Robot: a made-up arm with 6 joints. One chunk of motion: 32 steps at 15 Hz.
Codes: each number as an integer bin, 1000 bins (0 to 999) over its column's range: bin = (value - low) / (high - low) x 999, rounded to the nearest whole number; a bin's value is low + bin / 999 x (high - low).
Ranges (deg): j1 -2.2..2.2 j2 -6.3..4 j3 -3.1..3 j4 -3.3..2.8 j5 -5..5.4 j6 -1.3..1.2
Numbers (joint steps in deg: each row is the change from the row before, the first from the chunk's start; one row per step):
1: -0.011 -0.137 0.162 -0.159 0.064 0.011
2: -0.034 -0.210 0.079 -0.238 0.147 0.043
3: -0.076 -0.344 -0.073 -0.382 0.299 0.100
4: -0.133 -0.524 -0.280 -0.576 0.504 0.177
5: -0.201 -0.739 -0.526 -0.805 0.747 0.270
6: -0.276 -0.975 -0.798 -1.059 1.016 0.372
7: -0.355 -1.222 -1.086 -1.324 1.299 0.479
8: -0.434 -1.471 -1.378 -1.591 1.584 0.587
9: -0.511 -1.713 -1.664 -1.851 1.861 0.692
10: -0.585 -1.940 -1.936 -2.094 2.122 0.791
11: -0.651 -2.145 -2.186 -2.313 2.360 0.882
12: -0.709 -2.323 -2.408 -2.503 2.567 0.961
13: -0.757 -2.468 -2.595 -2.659 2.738 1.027
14: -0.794 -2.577 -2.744 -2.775 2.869 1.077
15: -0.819 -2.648 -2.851 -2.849 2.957 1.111
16: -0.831 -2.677 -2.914 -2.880 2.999 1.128
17: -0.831 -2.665 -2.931 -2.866 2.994 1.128
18: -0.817 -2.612 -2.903 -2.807 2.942 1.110
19: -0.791 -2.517 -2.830 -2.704 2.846 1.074
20: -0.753 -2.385 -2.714 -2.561 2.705 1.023
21: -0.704 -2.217 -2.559 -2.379 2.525 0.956
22: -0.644 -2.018 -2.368 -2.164 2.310 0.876
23: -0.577 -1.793 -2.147 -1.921 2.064 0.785
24: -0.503 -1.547 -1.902 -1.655 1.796 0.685
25: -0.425 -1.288 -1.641 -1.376 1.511 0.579
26: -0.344 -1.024 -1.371 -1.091 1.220 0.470
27: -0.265 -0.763 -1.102 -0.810 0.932 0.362
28: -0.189 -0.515 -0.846 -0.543 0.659 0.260
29: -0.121 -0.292 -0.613 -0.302 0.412 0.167
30: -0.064 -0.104 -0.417 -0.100 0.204 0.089
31: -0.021 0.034 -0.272 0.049 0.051 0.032
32: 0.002 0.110 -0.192 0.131 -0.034 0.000
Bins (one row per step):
1: 497 598 534 514 486 524
2: 492 591 521 501 494 537
3: 482 578 496 478 509 559
4: 469 560 462 446 529 590
5: 454 539 422 409 552 627
6: 437 516 377 367 578 668
7: 419 493 330 324 605 711
8: 401 468 282 280 632 754
9: 383 445 235 237 659 796
10: 367 423 191 198 684 836
11: 352 403 150 162 707 872
12: 339 386 113 131 727 903
13: 328 372 83 105 743 930
14: 319 361 58 86 756 950
15: 314 354 41 74 764 963
16: 311 351 30 69 768 970
17: 311 353 28 71 768 970
18: 314 358 32 81 763 963
19: 320 367 44 98 754 949
20: 329 380 63 121 740 928
21: 340 396 89 151 723 901
22: 353 415 120 186 702 870
23: 368 437 156 226 679 833
24: 385 461 196 269 653 793
25: 403 486 239 315 625 751
26: 421 512 283 362 597 707
27: 439 537 327 408 570 664
28: 457 561 369 452 544 623
29: 472 583 407 491 520 586
30: 485 601 439 524 500 555
31: 495 614 463 548 485 532
32: 500 622 476 562 477 519

